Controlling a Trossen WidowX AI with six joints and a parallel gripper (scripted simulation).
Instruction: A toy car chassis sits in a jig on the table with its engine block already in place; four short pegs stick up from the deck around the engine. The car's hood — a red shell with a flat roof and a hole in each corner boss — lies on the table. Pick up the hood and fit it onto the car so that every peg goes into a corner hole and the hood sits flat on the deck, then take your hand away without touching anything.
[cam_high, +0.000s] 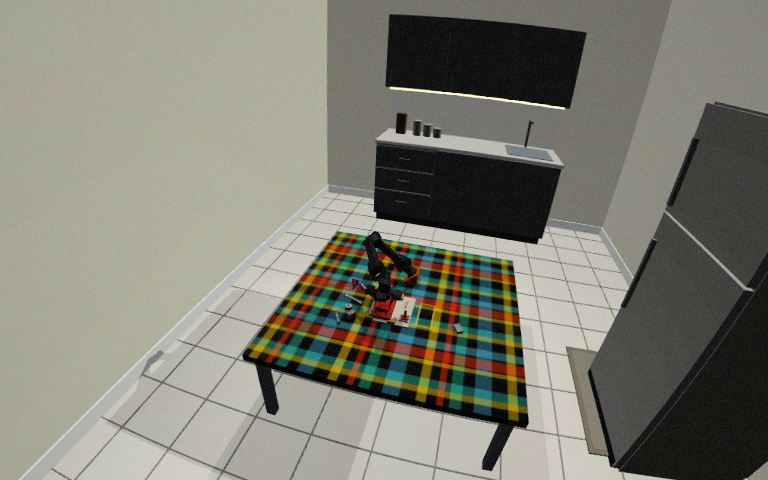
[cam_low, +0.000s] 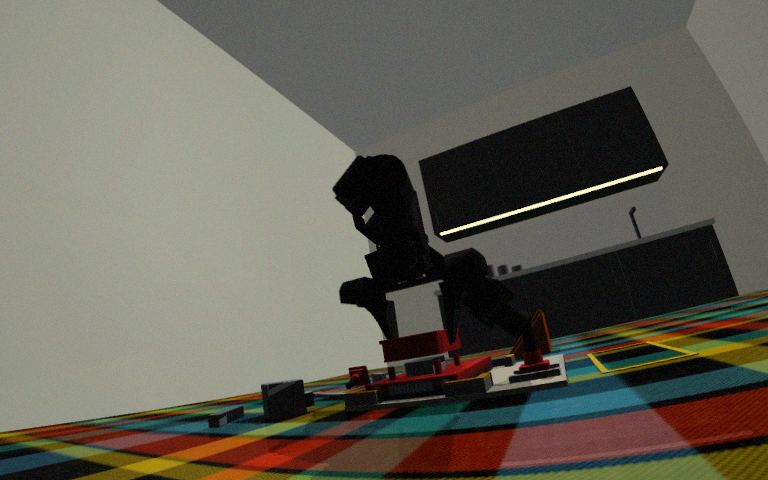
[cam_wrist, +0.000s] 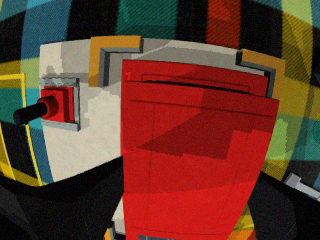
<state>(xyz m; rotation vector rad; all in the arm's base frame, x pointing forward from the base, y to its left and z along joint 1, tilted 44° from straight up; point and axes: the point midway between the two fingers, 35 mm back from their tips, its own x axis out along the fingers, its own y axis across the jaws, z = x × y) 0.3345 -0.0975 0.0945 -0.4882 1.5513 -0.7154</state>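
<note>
My gripper tip is now 3 cm above the grey engine block. The rest, counted from my gripper tip: white jig plate: 4 cm behind, 3 cm to the left, 4 cm below; then red hood: 1 cm above.
</note>
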